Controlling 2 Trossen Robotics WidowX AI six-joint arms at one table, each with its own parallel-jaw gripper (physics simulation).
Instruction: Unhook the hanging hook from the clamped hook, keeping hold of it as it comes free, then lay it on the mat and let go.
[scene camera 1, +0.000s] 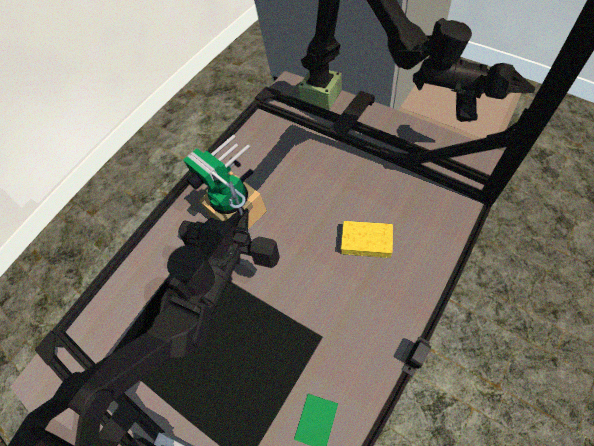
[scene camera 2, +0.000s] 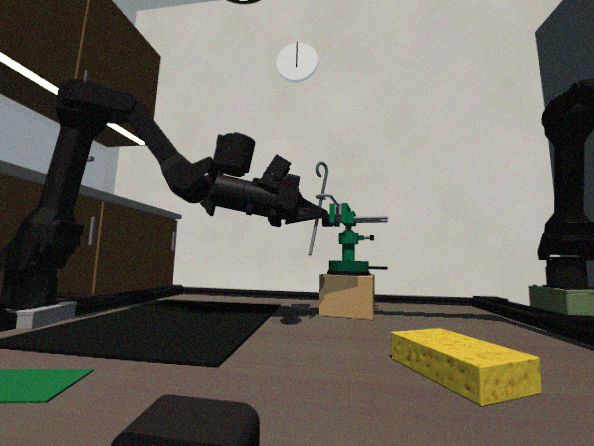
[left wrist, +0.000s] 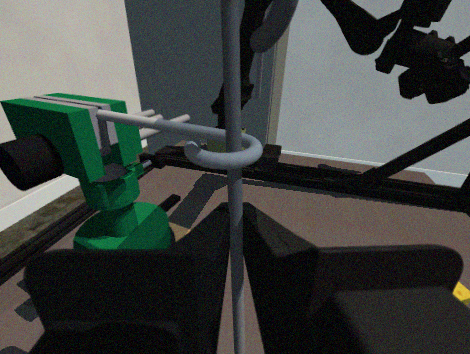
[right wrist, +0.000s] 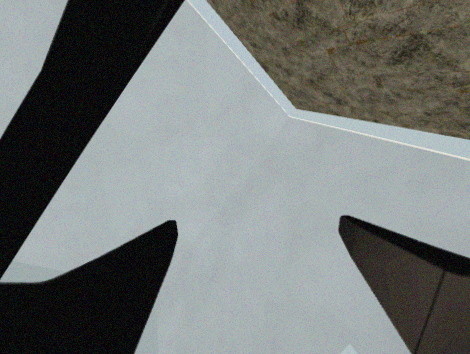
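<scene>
The grey hanging hook stands nearly upright, slightly tilted. Its curled top is well above the clamped hook, while its straight shaft still passes through that hook's bend. The green vise grips the clamped hook. My left gripper is shut on the shaft, below the bend. My right gripper is open and empty, up at the far right. The black mat lies flat, partly beneath the left arm.
The vise stands on a wooden block. A yellow sponge lies on the table, right of the vise. A flat green sheet lies near the mat. Dark rails edge the table.
</scene>
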